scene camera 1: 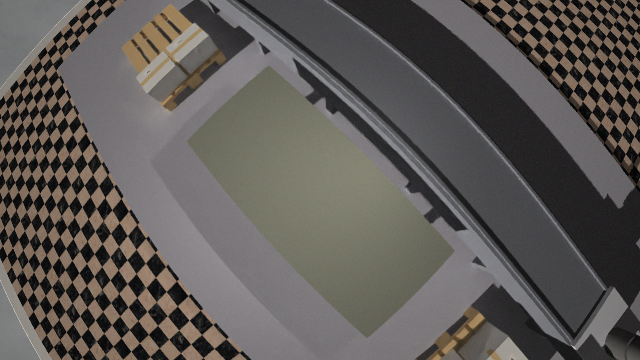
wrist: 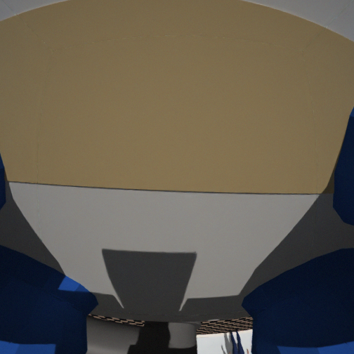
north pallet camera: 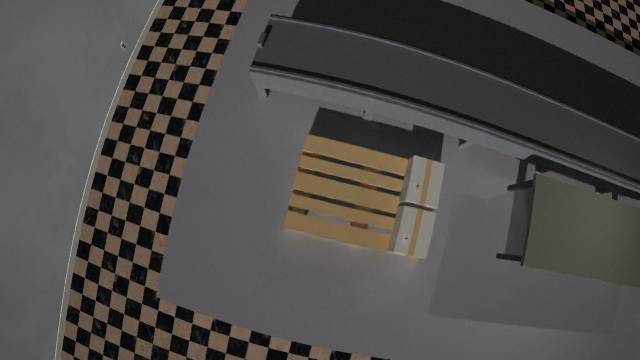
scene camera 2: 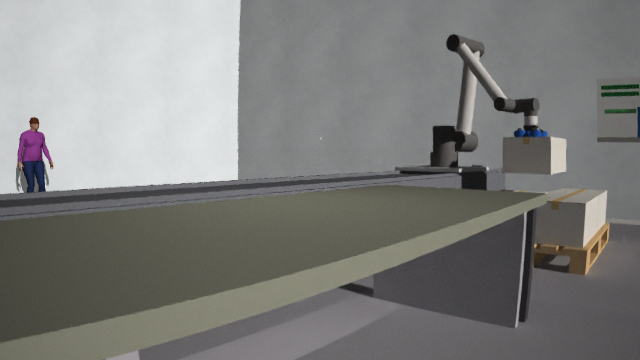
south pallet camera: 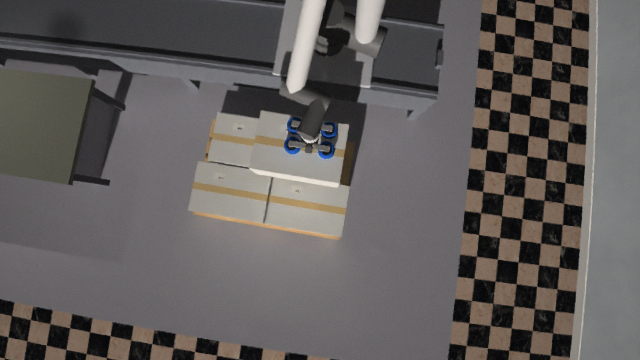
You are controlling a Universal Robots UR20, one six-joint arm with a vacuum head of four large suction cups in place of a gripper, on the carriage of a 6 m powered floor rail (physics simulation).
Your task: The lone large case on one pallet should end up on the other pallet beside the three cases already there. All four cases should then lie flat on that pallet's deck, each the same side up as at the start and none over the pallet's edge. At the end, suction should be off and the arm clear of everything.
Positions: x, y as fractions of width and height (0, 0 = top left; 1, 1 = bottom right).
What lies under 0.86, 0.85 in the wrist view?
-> My suction head.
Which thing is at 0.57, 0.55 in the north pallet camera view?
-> A pallet.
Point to a pallet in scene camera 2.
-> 0.91, 0.72
